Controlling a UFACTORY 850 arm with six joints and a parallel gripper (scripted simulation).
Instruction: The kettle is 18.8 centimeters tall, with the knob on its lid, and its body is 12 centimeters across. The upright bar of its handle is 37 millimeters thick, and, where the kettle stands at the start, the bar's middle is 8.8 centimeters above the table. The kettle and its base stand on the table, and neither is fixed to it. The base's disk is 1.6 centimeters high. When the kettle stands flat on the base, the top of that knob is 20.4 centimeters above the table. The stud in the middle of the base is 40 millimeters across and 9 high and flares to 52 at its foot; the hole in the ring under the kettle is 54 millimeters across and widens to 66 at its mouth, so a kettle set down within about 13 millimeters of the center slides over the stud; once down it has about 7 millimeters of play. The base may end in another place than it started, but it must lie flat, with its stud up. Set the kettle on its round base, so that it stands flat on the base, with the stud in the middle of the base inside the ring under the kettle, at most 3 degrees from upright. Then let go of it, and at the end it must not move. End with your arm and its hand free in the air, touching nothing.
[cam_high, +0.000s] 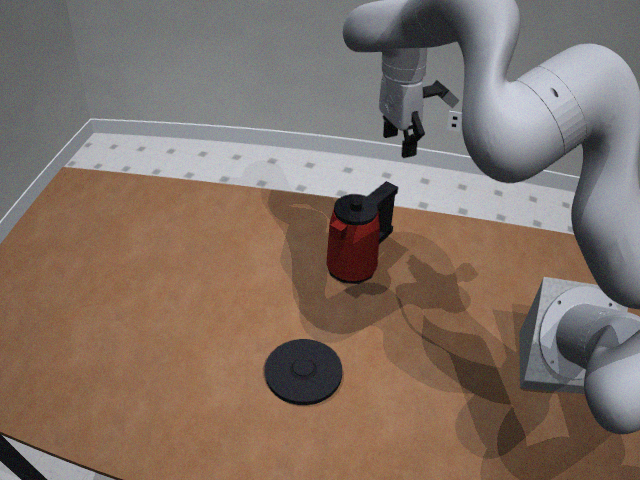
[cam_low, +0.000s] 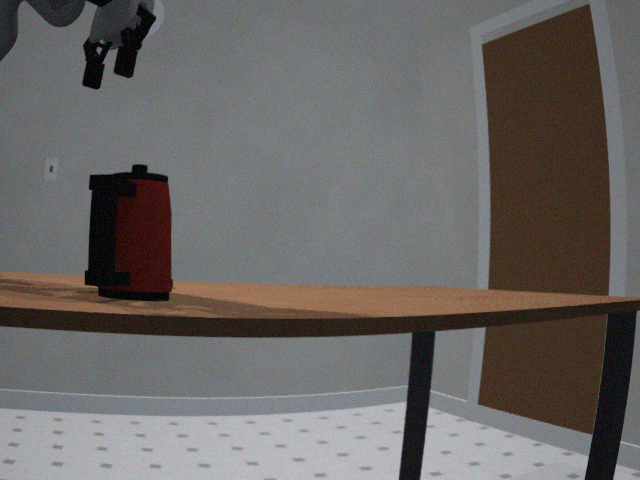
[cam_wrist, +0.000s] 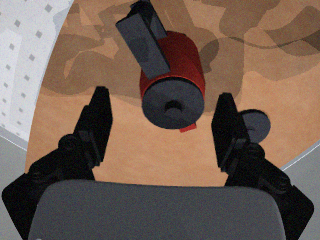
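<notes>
Now: hand 60 mm short of the red kettle, 40 mm to the right of it and 210 mm above it. Also, from my hand: black round base: 130 mm ahead, 370 mm to the left, 300 mm below.
</notes>
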